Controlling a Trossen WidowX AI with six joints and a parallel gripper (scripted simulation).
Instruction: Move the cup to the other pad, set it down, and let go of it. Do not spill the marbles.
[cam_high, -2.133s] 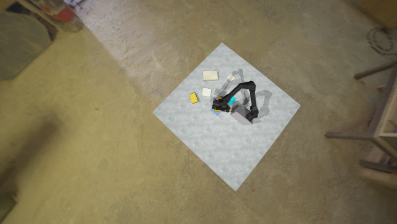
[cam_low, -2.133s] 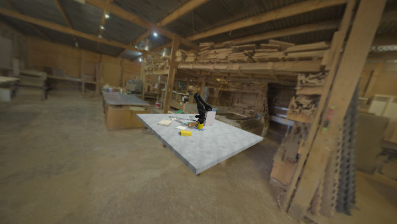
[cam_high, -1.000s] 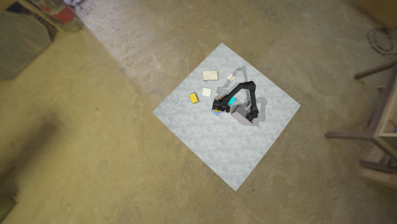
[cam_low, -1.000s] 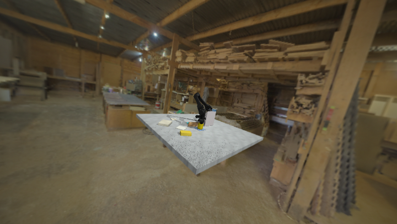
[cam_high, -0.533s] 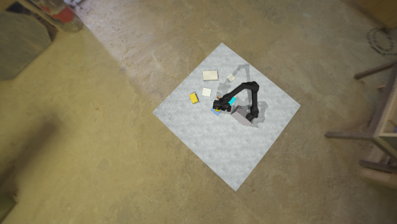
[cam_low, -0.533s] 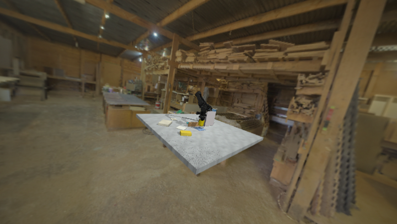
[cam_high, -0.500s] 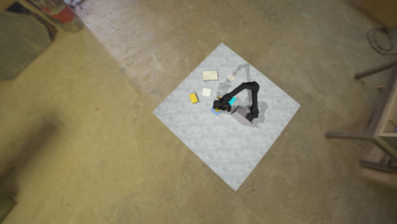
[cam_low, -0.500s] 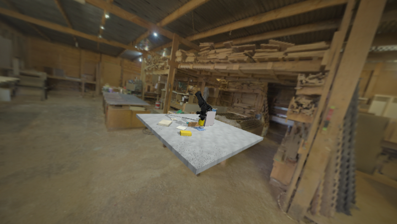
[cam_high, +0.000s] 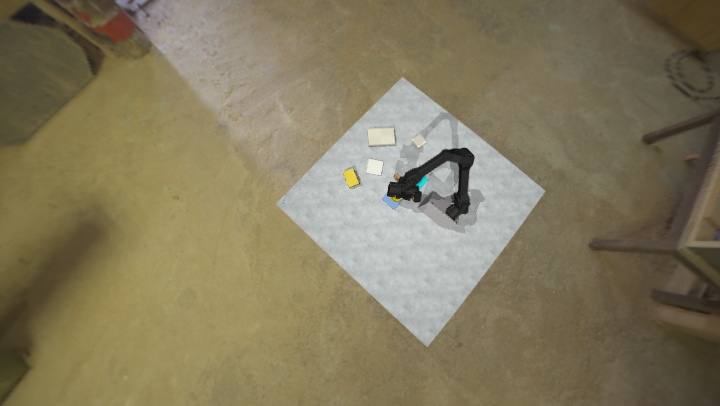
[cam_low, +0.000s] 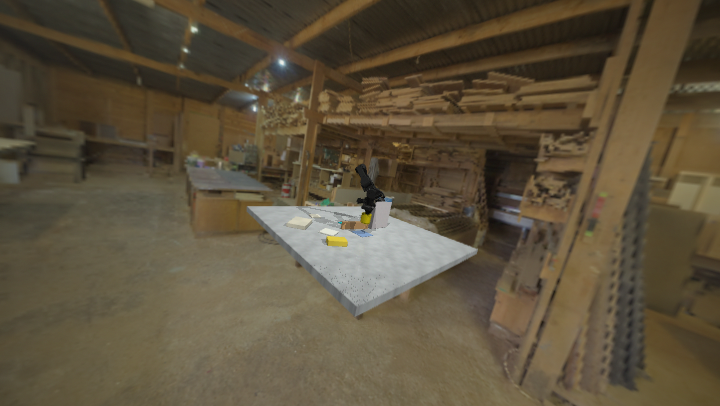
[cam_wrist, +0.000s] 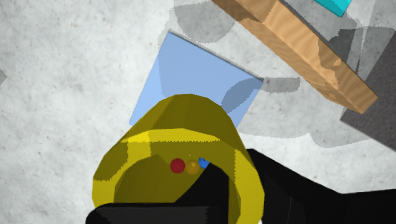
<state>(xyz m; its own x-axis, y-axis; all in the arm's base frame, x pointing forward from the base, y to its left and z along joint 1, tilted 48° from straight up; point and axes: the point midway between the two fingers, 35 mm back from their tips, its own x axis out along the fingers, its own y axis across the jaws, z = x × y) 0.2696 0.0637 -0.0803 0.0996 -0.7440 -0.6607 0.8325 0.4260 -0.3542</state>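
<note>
My gripper tip is now 20 mm short of the yellow cup and 20 mm to the right of it. Round my gripper tip: blue pad 30 mm ahead, 10 mm to the left, 120 mm below; then cyan pad 190 mm to the right, 120 mm below; then wooden bar 10 mm ahead, 90 mm to the right, 100 mm below.
</note>
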